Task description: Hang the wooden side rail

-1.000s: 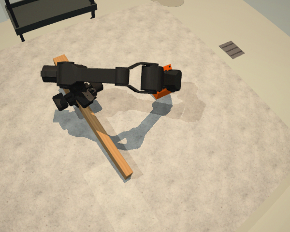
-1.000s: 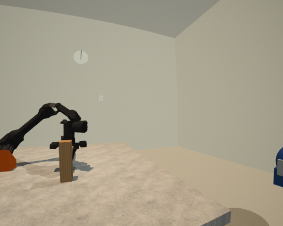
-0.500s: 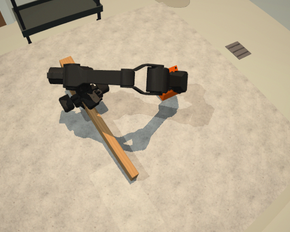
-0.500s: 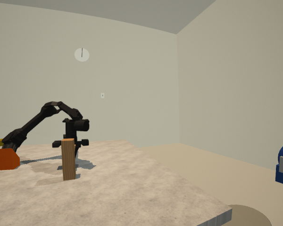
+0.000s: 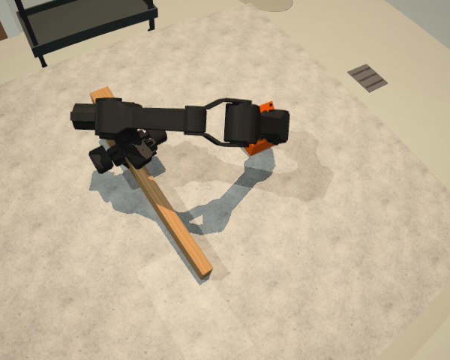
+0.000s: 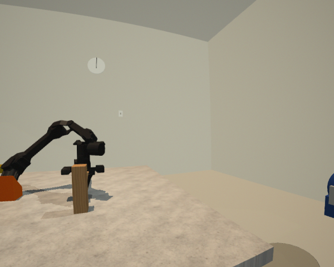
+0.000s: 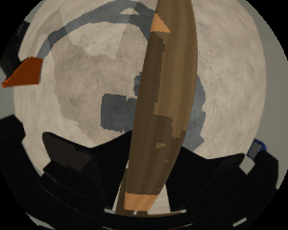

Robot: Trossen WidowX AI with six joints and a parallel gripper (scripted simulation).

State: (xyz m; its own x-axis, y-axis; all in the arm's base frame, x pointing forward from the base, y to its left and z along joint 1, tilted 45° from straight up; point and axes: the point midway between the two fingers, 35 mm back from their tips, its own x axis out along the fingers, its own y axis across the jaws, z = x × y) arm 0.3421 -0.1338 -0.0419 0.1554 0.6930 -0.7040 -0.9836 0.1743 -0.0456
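My gripper tip is 14 cm to the left of the wooden headboard post, 4 cm below it and 2 cm past it.
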